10 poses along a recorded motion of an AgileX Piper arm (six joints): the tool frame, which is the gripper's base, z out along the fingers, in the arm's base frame.
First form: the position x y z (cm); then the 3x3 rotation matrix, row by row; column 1 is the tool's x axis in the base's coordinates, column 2 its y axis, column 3 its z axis. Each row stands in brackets.
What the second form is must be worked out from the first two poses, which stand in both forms.
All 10 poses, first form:
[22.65 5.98 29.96], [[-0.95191 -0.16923 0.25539], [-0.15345 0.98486 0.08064], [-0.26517 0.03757 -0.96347]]
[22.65 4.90 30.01], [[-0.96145 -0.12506 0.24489], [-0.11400 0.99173 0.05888], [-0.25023 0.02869 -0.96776]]
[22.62 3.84 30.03], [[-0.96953 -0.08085 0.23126], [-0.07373 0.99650 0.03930], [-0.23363 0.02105 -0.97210]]
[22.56 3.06 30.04], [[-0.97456 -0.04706 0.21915], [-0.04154 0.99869 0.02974], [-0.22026 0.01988 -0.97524]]
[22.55 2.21 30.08], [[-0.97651 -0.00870 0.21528], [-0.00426 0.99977 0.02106], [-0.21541 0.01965 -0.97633]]
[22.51 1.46 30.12], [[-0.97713 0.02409 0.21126], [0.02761 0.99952 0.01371], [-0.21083 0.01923 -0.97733]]
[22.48 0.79 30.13], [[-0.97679 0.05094 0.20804], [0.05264 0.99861 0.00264], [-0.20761 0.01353 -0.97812]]
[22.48 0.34 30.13], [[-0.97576 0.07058 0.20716], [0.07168 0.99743 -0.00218], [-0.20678 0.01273 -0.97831]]
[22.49 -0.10 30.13], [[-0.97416 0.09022 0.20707], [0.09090 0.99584 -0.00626], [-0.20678 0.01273 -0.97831]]
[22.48 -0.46 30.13], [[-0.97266 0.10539 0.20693], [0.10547 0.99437 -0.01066], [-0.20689 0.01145 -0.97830]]
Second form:
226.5 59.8 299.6 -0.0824 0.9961 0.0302 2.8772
226.5 49.0 300.1 -0.0608 0.9979 0.0223 2.8909
226.2 38.4 300.3 -0.0392 0.9991 0.0153 2.9068
225.6 30.6 300.4 -0.0224 0.9997 0.0126 2.9200
225.5 22.1 300.8 -0.0033 0.9999 0.0103 2.9245
225.1 14.6 301.2 0.0131 0.9999 0.0083 2.9289
224.8 7.9 301.3 0.0262 0.9996 0.0041 2.9322
224.8 3.4 301.3 0.0360 0.9993 0.0027 2.9330
224.9 -1.0 301.3 0.0458 0.9989 0.0016 2.9329
224.8 -4.6 301.3 0.0534 0.9986 0.0002 2.9329

